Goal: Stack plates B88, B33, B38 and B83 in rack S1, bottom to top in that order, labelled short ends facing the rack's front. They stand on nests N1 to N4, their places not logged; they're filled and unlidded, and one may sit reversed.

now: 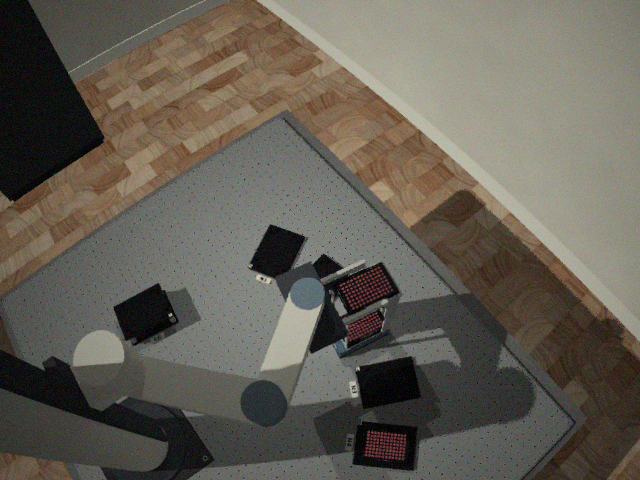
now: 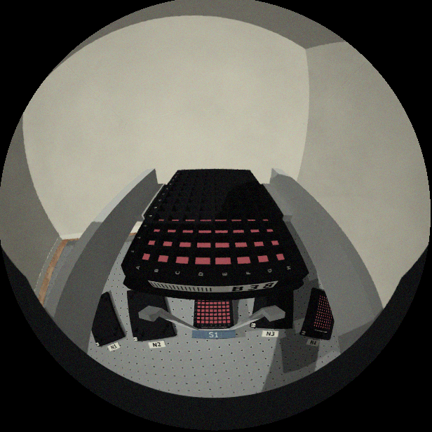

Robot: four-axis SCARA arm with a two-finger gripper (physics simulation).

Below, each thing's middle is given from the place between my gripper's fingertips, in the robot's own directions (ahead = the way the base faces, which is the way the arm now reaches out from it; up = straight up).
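Labels:
My gripper is 33 cm above the nest N3 (image 1: 388,382), 16 cm to the left of it and 6 cm past it. Counting from my hand, I find nest N2 (image 2: 148,329) 33 cm below it, 19 cm to the left of it and 2 cm behind it, while nest N1 (image 1: 277,250) is far below my hand, far to the left of it and a little behind it.

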